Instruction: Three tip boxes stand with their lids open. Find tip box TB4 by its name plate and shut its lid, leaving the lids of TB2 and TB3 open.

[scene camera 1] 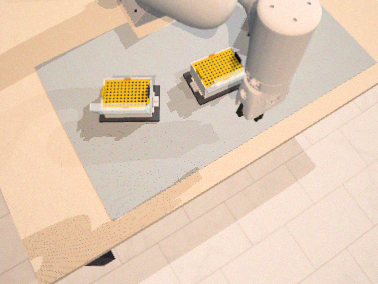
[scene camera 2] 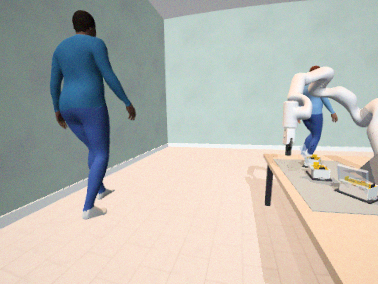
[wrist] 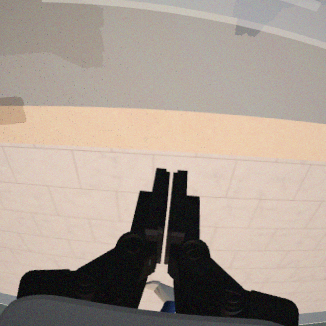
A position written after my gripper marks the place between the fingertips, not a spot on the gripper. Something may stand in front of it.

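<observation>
Scene camera 1 lets me see my gripper (scene camera 1: 254,115). In the wrist view I see the gripper (wrist: 169,188) as well.
</observation>
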